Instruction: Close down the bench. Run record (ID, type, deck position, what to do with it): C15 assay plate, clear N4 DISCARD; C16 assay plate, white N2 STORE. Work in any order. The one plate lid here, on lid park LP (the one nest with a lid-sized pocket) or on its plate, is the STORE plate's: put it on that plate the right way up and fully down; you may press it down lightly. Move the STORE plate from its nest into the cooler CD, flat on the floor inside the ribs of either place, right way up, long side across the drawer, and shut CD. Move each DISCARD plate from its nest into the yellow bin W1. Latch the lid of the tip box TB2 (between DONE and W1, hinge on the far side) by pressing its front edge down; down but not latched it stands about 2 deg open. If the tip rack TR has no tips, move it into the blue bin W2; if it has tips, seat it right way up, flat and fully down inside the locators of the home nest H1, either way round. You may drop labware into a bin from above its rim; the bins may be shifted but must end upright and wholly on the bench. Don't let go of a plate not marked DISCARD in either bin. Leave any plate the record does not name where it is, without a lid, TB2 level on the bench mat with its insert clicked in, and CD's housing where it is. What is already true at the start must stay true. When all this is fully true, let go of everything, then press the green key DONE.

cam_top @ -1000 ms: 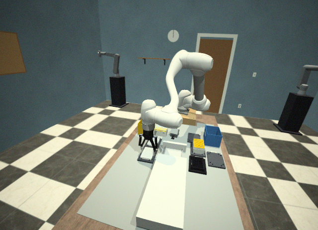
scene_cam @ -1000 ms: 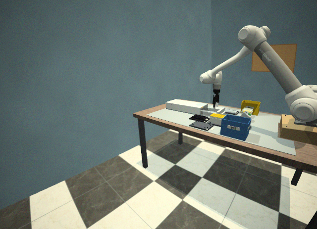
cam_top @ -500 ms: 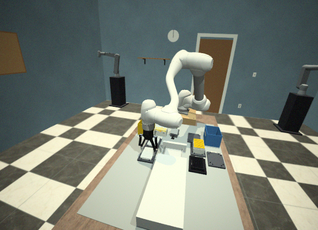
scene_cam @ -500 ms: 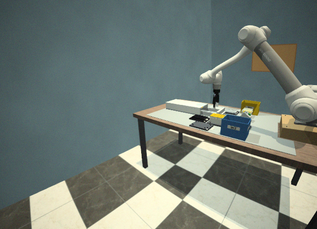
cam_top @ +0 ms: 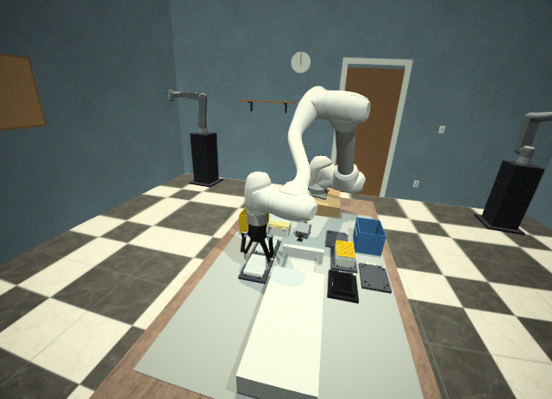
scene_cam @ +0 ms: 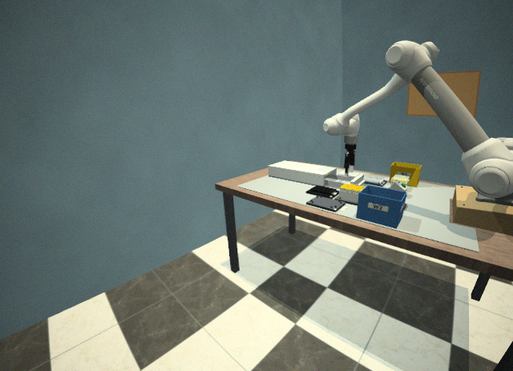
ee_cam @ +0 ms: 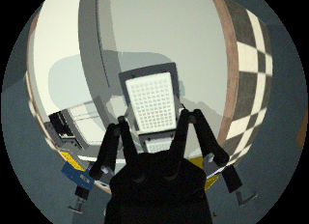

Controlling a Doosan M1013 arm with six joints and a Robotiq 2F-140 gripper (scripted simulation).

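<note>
Right now my hand is 4 cm above the grey nest. From my hand the other things lie so: clear plate lid: 1 cm below; clear plate: 17 cm behind, 2 cm to the right, 2 cm below; white plate: 2 cm below.
</note>
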